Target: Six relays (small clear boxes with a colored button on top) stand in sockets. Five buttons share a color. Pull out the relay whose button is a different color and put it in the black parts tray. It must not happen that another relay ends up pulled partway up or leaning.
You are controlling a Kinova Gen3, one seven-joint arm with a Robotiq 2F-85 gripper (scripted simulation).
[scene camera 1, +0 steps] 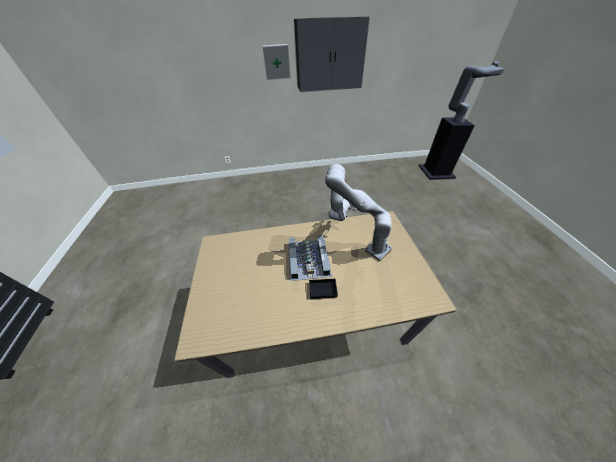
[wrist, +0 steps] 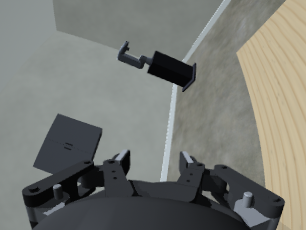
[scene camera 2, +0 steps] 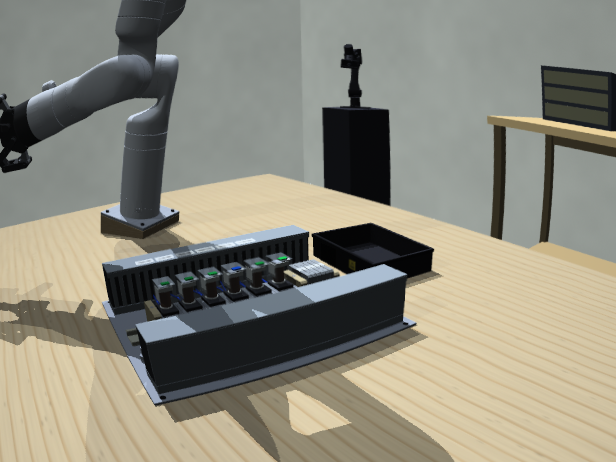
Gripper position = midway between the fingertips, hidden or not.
In view: the gripper (wrist: 154,159) and a black parts tray (scene camera 2: 349,249).
The wrist view does not show the black parts tray: it is out of frame.
